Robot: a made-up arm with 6 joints. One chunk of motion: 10 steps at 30 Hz.
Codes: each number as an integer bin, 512 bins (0 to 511) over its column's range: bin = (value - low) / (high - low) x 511, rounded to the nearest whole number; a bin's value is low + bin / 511 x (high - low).
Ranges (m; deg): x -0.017..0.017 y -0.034..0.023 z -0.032..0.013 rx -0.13..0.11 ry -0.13..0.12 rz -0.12..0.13
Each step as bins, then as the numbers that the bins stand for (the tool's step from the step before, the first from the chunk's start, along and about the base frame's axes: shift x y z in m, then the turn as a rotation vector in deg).
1 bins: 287 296 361 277 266 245
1 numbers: 0.00210 -0.00098 -0.00021 0.000 0.000 0.000
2 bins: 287 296 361 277 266 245
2 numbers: 0.00210 -0.00098 -0.00021 0.000 0.000 0.000
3 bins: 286 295 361 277 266 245
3 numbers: 0.00203 -0.00109 -0.00021 0.000 0.000 0.000
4 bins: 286 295 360 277 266 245
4 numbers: 0.00203 -0.00109 -0.00030 0.000 0.000 0.000
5 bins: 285 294 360 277 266 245
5 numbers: 0.00196 -0.00121 -0.00030 0.000 0.000 0.000
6 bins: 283 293 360 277 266 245
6 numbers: 0.00183 -0.00132 -0.00030 0.000 0.000 0.000
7 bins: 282 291 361 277 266 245
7 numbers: 0.00176 -0.00154 -0.00021 0.000 0.000 0.000
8 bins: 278 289 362 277 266 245
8 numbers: 0.00150 -0.00176 -0.00012 0.000 0.000 0.000
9 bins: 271 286 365 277 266 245
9 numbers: 0.00103 -0.00210 0.00014 0.000 0.000 0.000
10 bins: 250 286 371 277 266 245
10 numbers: -0.00037 -0.00210 0.00067 0.000 0.000 0.000
